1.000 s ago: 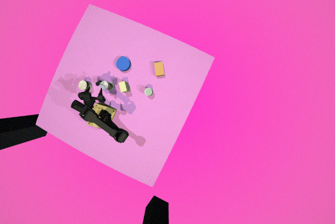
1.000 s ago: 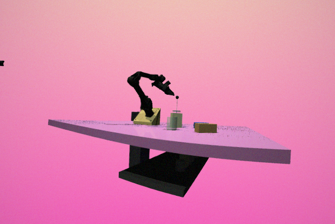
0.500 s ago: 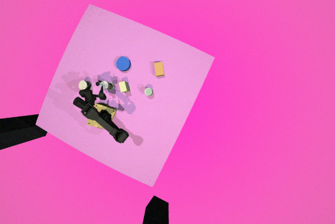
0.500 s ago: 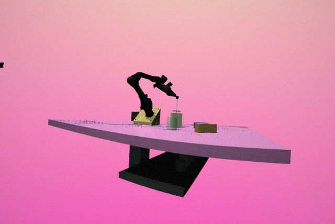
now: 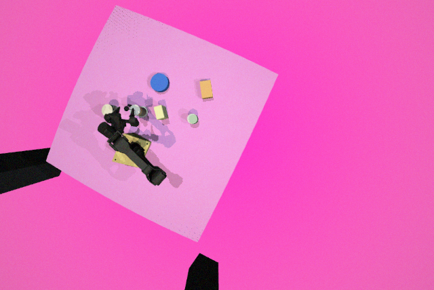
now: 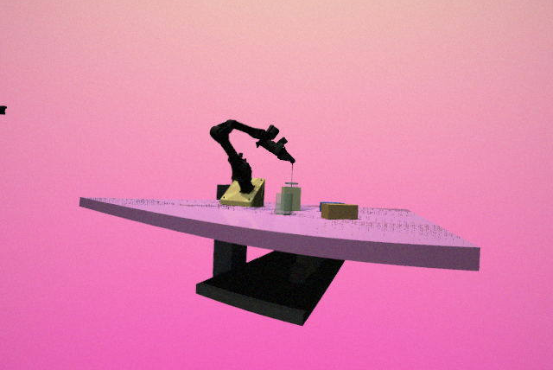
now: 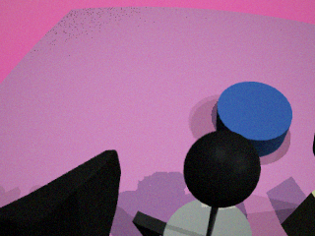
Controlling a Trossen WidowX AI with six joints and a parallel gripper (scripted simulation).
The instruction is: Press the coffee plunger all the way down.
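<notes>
Now: the coffee press 1 cm behind my gripper tip, 1 cm to the left of it and 13 cm below it. From my gripper tip the other things lie so: blue cylinder (22 cm ahead, 1 cm to the right, 23 cm below); orange block (34 cm ahead, 30 cm to the right, 23 cm below); pale green cylinder (13 cm ahead, 33 cm to the right, 22 cm below).
</notes>
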